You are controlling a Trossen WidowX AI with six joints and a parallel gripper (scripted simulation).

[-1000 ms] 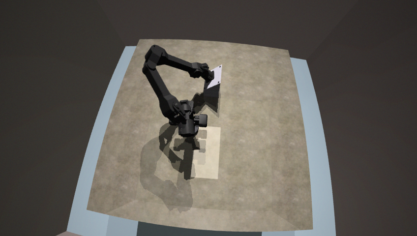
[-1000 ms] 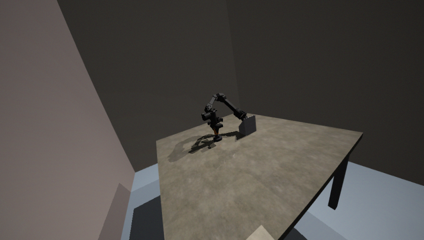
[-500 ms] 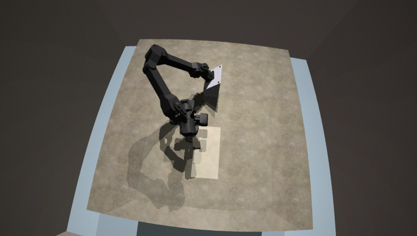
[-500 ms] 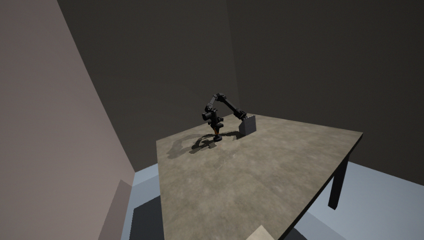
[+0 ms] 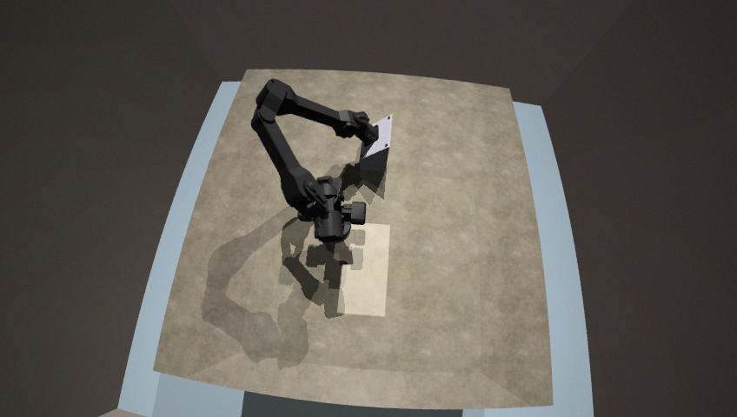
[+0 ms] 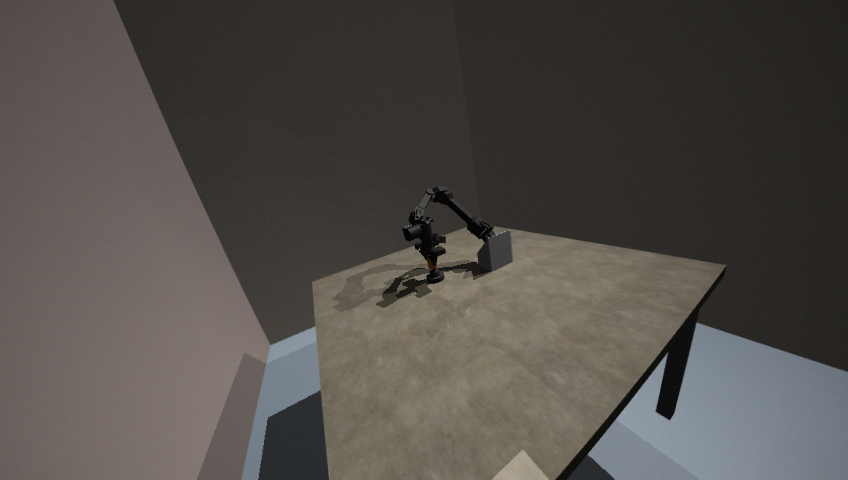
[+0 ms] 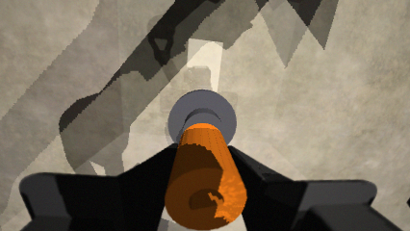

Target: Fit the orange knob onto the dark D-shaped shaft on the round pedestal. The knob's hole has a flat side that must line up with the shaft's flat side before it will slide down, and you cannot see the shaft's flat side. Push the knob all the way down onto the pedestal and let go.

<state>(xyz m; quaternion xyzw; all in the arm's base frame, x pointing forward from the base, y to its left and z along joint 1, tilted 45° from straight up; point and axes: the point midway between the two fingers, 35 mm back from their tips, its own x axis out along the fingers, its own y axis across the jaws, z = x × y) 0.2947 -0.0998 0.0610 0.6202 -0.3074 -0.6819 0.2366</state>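
The orange knob is 2 cm above my gripper tip. The rest, counted from my gripper tip: pedestal: 4 cm below.
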